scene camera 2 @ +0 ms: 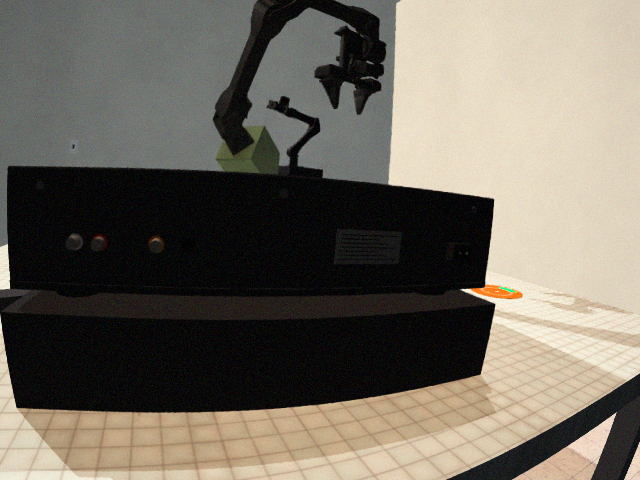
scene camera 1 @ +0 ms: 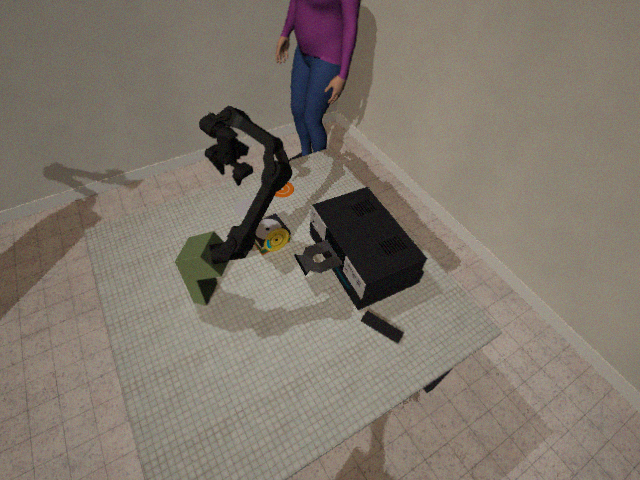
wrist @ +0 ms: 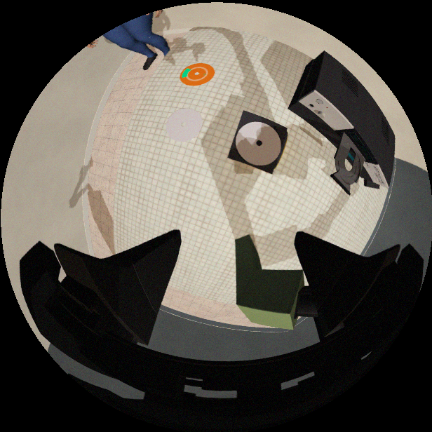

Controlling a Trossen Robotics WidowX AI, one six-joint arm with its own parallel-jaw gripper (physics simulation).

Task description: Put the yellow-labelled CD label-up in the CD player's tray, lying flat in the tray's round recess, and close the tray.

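Frame: origin at the arm's base, x ahead, y left, z up, level; millimetres.
Where they show: gripper, between the fingertips: [scene camera 2: 347,111] [scene camera 1: 230,179]; arm's base, origin of its link: [scene camera 2: 239,141] [scene camera 1: 217,253].
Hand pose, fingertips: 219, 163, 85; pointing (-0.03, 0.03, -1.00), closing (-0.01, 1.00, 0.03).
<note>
Things, the pixels of their top centre, and the offset from my fingertips, as dx, dy, dz. "spot": a spot on its surface instead. Level surfaces: height alone.
- yellow-labelled CD, centre of its top: [scene camera 1: 276,230] +83, -128, -258
- dark square case, a spot on its surface: [scene camera 1: 279,221] spot: +160, -72, -303
- silver disc, centre of its top: [scene camera 1: 267,228] +94, -66, -302
- orange disc, centre of its top: [scene camera 2: 496,291] [scene camera 1: 282,189] +375, +117, -375
- table, height of its surface: dz -376
- black bar, centre of its top: [scene camera 2: 22,291] [scene camera 1: 382,325] +68, -691, -356
The yellow-labelled CD [scene camera 1: 277,243] shows label outward at a dark square case [scene camera 1: 279,221] [wrist: 245,119], overlapping a silver disc [scene camera 1: 264,225] [wrist: 259,155]. In the wrist view a yellow edge shows at the case's side; I cannot tell whether the yellow CD leans there or lies partly beneath. The black CD player [scene camera 1: 367,227] [scene camera 2: 248,217] [wrist: 345,100] has its tray [scene camera 1: 326,266] [wrist: 342,162] out, with its round recess uncovered. My gripper [scene camera 1: 231,176] [scene camera 2: 347,109] [wrist: 240,237] is open and empty, high above the table and apart from the discs.
An orange disc [scene camera 1: 283,193] [scene camera 2: 497,295] [wrist: 197,81] and a pale disc [wrist: 184,135] lie on the table [scene camera 1: 248,387]. A green block [scene camera 1: 193,250] [wrist: 270,310] stands by my arm's base. A black bar [scene camera 1: 382,326] lies near the player. A person [scene camera 1: 310,77] [wrist: 132,37] stands beyond the table.
</note>
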